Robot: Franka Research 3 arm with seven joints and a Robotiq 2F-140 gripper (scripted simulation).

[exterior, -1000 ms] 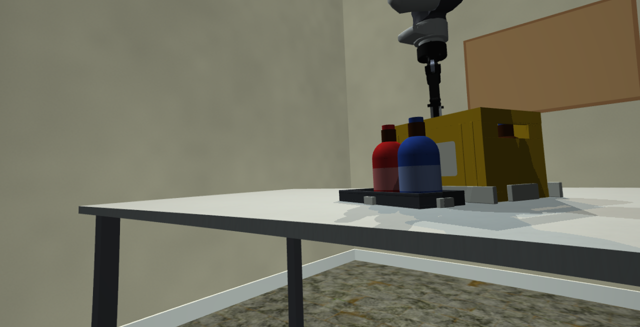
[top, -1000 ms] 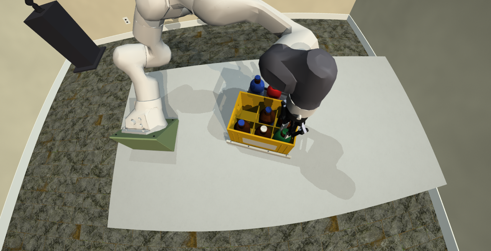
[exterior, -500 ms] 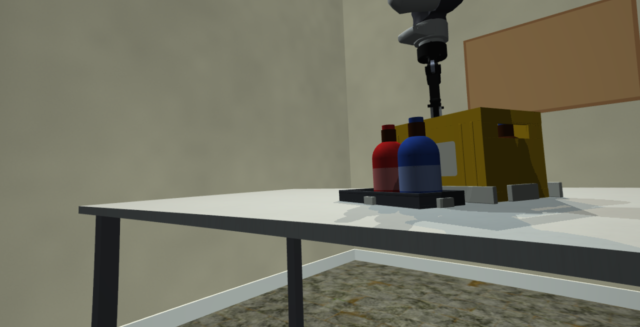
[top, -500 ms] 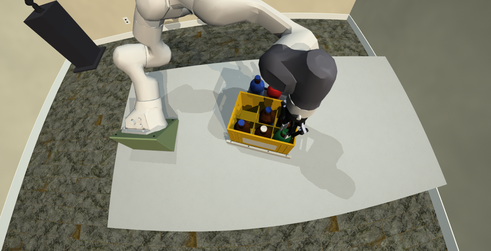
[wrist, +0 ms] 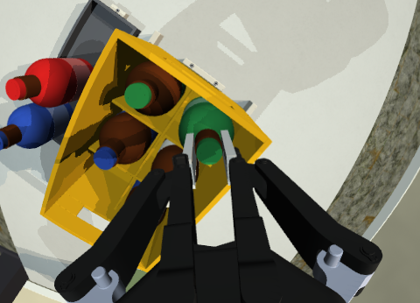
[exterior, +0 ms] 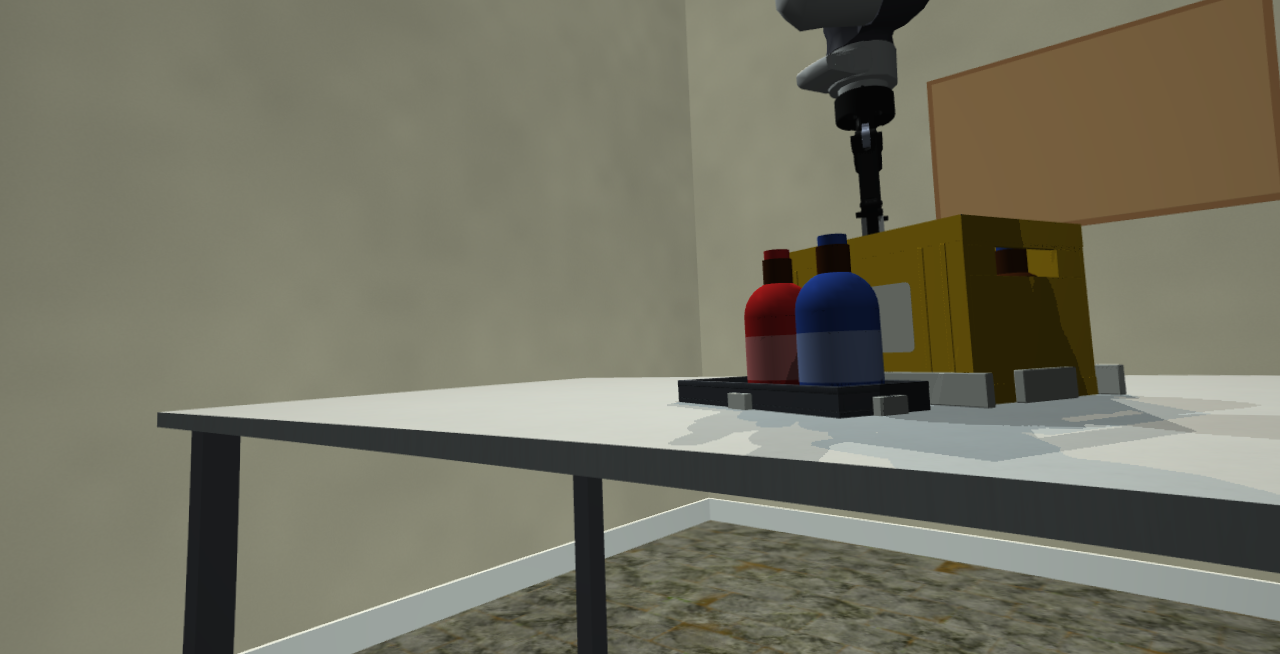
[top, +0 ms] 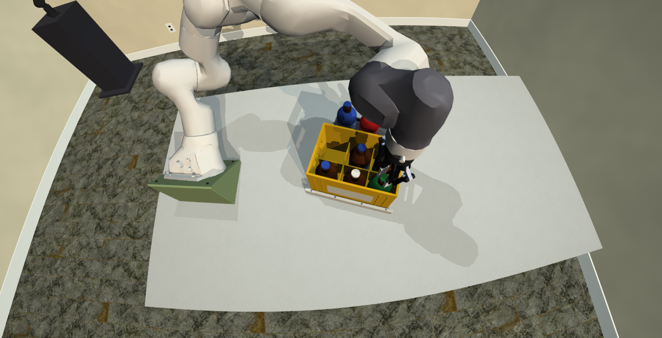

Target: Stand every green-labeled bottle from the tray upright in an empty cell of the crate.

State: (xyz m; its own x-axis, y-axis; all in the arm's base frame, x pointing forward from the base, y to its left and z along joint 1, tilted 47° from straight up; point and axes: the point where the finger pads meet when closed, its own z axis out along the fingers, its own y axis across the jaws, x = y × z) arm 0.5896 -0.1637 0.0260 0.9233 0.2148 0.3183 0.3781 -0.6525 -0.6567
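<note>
Now: hand 90 mm above the green-labeled bottle. The rest, counted from my hand: blue-labeled bottle: 80 mm behind, 290 mm to the left, 110 mm below; then red bottle: 250 mm to the left, 110 mm below; then dark tray: 250 mm to the left, 180 mm below.
</note>
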